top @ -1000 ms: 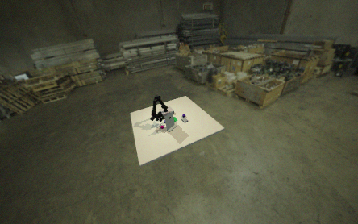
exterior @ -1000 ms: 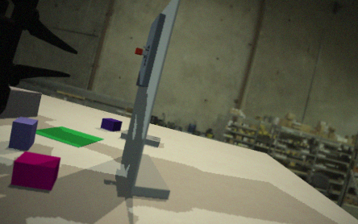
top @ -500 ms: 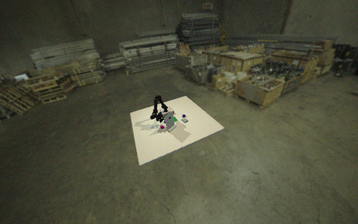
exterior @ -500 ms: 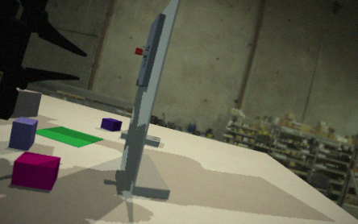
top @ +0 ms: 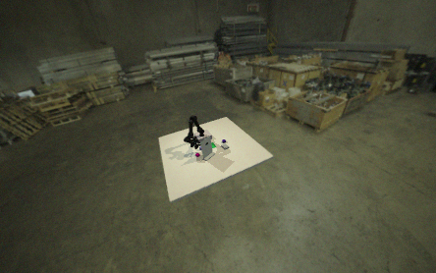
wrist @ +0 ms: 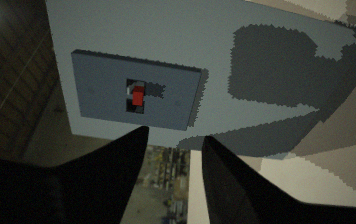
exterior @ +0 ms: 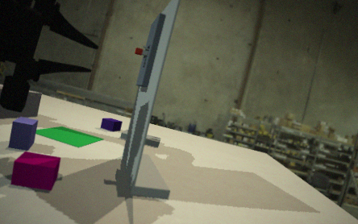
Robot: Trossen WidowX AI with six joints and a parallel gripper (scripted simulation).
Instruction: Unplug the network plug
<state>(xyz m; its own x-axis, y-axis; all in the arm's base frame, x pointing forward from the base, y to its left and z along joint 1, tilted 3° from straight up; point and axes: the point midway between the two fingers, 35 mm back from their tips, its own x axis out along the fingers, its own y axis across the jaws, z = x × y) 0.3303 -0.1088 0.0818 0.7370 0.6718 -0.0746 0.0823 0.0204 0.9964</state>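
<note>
Now: the network plug 60 mm ahead of my gripper tip, 50 mm to the left of it and 40 mm above it. From my gripper tip the other things lie so: magenta block (150 mm below, 80 mm to the right); then blue-violet block (140 mm below, 110 mm behind, 10 mm to the left); then grey upright panel (70 mm ahead, 60 mm to the left, 40 mm below).
</note>
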